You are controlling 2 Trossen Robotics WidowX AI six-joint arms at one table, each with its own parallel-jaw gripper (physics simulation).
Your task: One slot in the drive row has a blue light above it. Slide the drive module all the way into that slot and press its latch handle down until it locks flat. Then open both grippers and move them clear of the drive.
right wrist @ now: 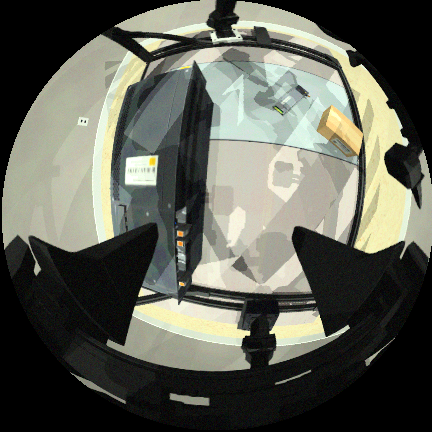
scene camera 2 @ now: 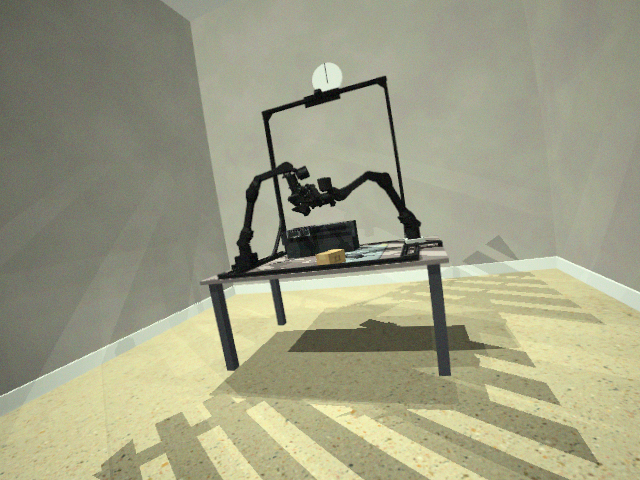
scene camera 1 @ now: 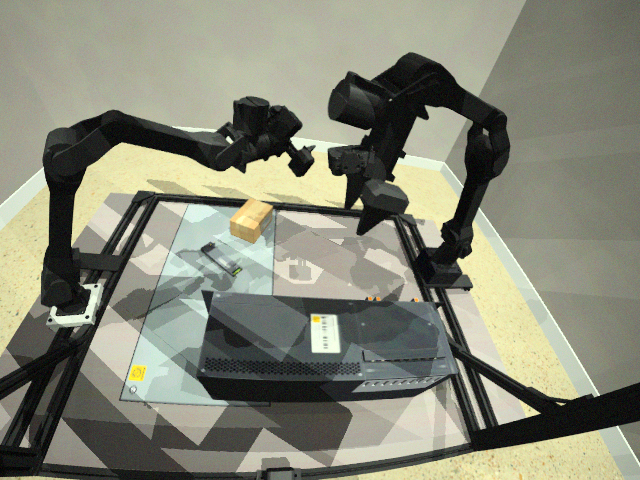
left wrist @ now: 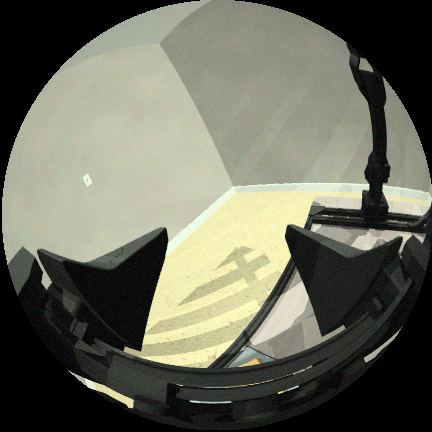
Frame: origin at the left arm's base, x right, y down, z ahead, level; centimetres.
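Seen in the pictures: left gripper, fingertip midpoint: [scene camera 2: 294,205] [scene camera 1: 305,135] [left wrist: 228,232]; right gripper, fingertip midpoint: [right wrist: 227,231] [scene camera 1: 352,220]; left arm's base, link origin: [right wrist: 224,33] [scene camera 2: 414,238] [scene camera 1: 74,302]; right arm's base, link origin: [right wrist: 259,322] [scene camera 2: 245,254] [scene camera 1: 443,259] [left wrist: 374,196].
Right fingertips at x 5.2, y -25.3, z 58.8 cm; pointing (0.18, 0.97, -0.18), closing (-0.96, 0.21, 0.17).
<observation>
Offsets run from my right fingertips to a thing's top centre. "spot": to the spot under its first point. Level surfaces: height alone.
The drive module @[dx -17.8, dy +28.0, dz -24.1 cm] [scene camera 1: 221,259] [right wrist: 291,100], grey with one green end and one black end, lies flat on the pale blue mat @[dy +29.0 cm] [scene camera 1: 170,330] [right wrist: 230,127], away from both grippers. The dark chassis @[dx +15.9, dy +11.6, dz -5.1 cm] [scene camera 1: 268,330] [scene camera 2: 336,238] [right wrist: 155,125] stands on the table. Orange-marked drive fronts @[spot: dx +10.3, dy +11.6, dz +3.9 cm] [scene camera 1: 372,299] [right wrist: 180,243] show at its front edge. I cannot make out the blue light or the target slot clearly. My left gripper [scene camera 1: 271,142] [left wrist: 228,232] is open and empty, high beyond the mat, facing the wall and floor. My right gripper [scene camera 1: 354,221] [right wrist: 227,231] is open and empty, high above the table.
A cardboard box @[dx -29.7, dy +23.0, dz -14.8 cm] [scene camera 1: 250,221] [scene camera 2: 330,256] [right wrist: 341,131] stands on the mat's far end, near the drive module. A black frame [scene camera 1: 217,198] edges the table. The two raised arms are close together above the table in scene camera 1.
</observation>
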